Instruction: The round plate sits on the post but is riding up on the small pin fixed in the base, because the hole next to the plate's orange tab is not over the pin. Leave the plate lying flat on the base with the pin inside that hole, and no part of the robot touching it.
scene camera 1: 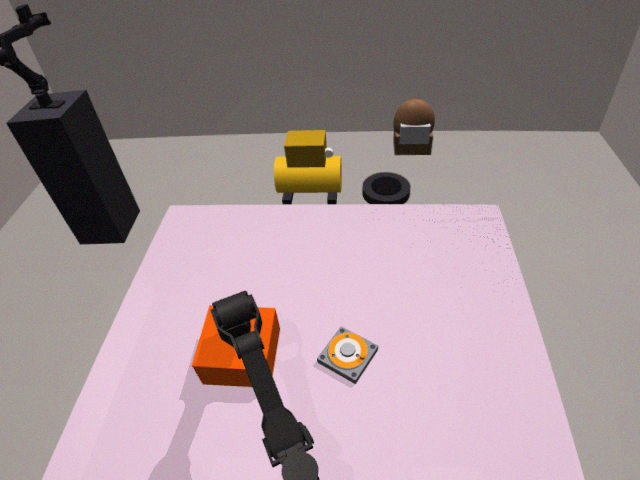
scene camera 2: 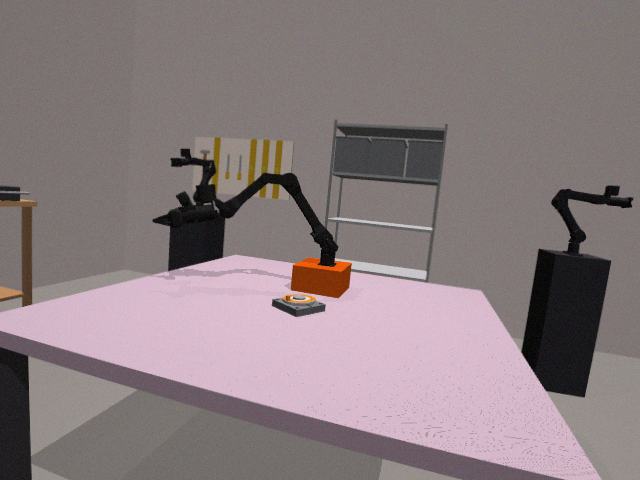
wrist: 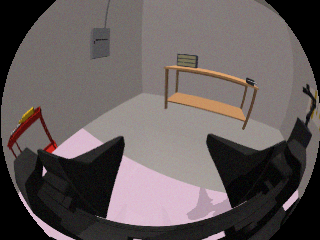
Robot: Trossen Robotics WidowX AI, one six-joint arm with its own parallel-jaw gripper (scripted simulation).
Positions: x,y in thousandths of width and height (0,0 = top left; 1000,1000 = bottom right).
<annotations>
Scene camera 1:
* square grey base: 552,780
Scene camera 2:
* my gripper: 243,457
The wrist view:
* my gripper: 520,585
</annotations>
